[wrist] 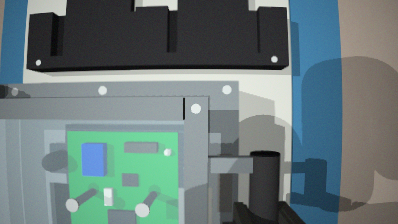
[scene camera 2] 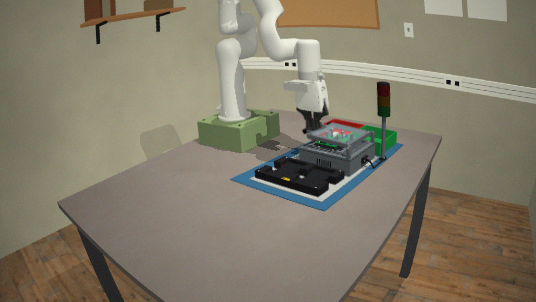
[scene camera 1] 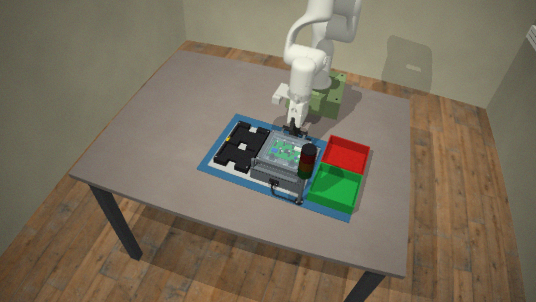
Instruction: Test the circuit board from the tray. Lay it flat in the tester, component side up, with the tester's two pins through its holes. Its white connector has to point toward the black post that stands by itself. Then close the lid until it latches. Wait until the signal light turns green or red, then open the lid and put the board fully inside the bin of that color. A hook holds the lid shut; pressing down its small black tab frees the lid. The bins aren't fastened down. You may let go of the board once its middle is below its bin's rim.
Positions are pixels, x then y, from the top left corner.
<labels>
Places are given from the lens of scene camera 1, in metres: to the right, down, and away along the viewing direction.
green bin (scene camera 1: 341,185): 0.26, 0.12, 1.18
red bin (scene camera 1: 339,152): 0.27, 0.01, 1.29
</labels>
